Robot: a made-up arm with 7 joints.
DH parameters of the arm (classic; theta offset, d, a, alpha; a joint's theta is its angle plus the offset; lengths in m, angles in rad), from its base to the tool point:
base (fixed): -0.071 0 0 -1.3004
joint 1: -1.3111 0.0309 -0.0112 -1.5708
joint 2: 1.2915 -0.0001 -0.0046 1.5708
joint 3: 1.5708 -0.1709 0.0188 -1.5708
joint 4: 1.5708 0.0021 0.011 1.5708
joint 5: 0 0.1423 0 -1.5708
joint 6: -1.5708 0 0.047 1.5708
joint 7: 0 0 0 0
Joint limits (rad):
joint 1: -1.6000..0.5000
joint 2: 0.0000..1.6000
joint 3: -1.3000..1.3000
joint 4: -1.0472..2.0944
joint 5: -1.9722..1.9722
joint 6: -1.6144..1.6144
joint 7: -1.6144..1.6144
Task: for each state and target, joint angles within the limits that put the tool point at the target. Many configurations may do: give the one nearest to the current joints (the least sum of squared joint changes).
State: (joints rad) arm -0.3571 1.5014 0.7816 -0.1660 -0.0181 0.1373 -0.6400
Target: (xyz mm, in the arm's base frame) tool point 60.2 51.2 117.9
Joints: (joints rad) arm -0.4613 1.4955 0.9318 -0.9877 -0.0218 -0.0804 -0.6400
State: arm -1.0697 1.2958 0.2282 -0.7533 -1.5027 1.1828 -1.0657
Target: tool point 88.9 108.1 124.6
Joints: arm -1.0240 1.1486 0.9015 -0.7687 -1.5071 1.2949 -1.0657
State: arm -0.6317 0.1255 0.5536 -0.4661 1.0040 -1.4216 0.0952
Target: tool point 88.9 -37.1 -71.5
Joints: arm -0.2004 0.0000 -0.2899 -0.7767 1.0651 -1.6144 0.0952
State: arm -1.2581 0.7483 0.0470 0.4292 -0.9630 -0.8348 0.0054
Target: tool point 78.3 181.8 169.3
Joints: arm -1.4120 1.0642 0.6005 -0.1100 -0.9231 -1.0620 0.0054
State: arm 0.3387 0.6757 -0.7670 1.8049 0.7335 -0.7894 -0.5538
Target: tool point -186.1 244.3 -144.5
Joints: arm 0.3433 0.7680 -0.7704 2.0944 0.9043 -1.4118 -0.5538
